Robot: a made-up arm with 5 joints.
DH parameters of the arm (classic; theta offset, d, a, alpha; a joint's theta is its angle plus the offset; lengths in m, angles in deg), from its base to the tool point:
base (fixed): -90 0.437 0.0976 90
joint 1: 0 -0.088 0.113 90
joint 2: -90 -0.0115 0.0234 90
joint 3: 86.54 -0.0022 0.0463 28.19
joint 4: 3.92 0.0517 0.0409 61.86
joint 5: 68 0.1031 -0.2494 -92.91
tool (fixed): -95.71 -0.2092 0 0
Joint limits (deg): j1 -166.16..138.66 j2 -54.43..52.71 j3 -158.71..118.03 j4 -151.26..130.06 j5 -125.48..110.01
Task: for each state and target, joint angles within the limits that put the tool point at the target. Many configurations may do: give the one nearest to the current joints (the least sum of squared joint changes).
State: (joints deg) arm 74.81 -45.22 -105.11 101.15 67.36
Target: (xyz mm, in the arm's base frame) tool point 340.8 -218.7 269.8
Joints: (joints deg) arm 84.93 -32.74 -128.90 103.38 32.58
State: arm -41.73 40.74 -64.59 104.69 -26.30
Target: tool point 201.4 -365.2 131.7
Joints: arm -7.85 31.85 -63.29 115.41 -26.83
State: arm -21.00 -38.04 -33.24 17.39 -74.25
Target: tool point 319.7 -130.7 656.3
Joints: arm 11.57 -44.65 -31.43 33.54 -86.26
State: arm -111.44 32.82 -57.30 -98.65 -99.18
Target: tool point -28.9 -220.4 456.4
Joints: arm -129.14 39.25 -34.17 -68.50 -87.78
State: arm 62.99 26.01 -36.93 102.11 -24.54
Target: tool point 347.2 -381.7 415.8
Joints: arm 49.10 -17.87 -56.26 108.26 -37.58
